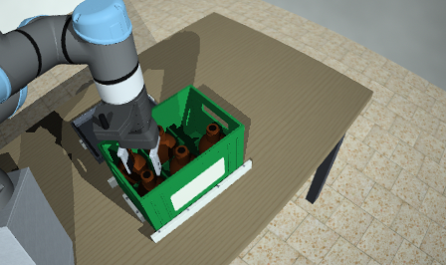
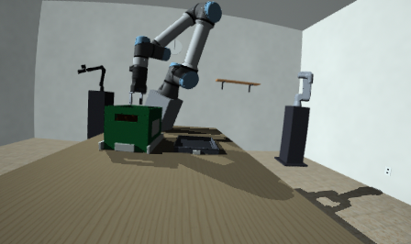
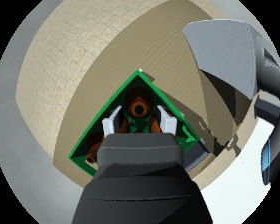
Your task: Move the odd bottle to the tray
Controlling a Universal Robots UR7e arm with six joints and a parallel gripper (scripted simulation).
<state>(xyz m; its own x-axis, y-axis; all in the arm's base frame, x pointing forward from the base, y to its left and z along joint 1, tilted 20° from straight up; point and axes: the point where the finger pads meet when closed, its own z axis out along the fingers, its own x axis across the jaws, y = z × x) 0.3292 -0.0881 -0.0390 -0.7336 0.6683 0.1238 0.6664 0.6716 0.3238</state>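
The crate is 9 cm ahead of my hand, 5 cm to the left of it and 11 cm below it. The rest, counted from my hand: dark grey tray (5 cm ahead, 33 cm to the left, 19 cm below).
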